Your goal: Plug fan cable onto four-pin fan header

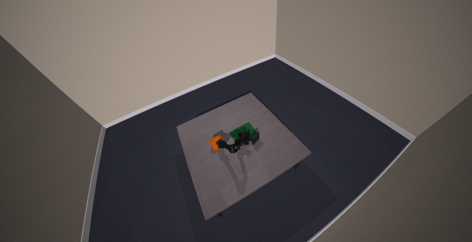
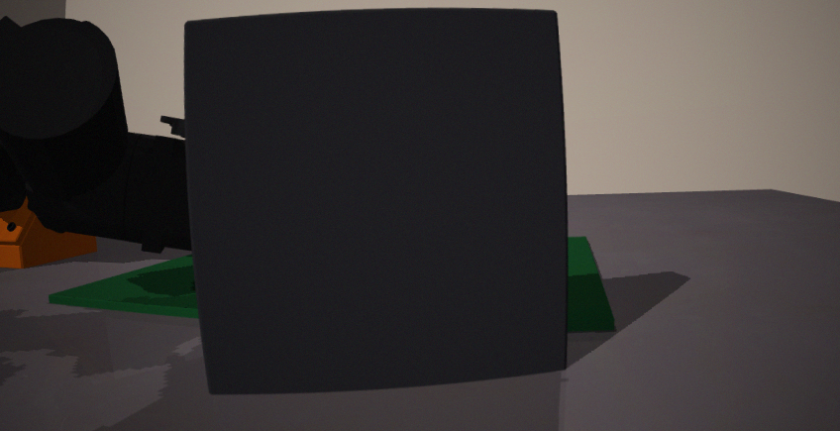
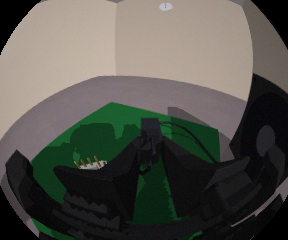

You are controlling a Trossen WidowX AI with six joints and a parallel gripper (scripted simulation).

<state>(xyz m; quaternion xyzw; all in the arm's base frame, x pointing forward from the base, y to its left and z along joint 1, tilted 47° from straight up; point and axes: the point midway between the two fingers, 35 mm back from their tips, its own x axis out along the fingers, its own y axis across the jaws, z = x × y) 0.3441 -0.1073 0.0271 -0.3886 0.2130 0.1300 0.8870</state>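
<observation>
My gripper tip is 10 mm short of the dark fan plug and 10 mm above it. The rest, counted from my gripper tip: green board 50 mm below, 50 mm behind, 40 mm to the left; then black fan 130 mm to the right, 30 mm above; then four-pin fan header 50 mm to the left, 50 mm behind, 30 mm below.
</observation>
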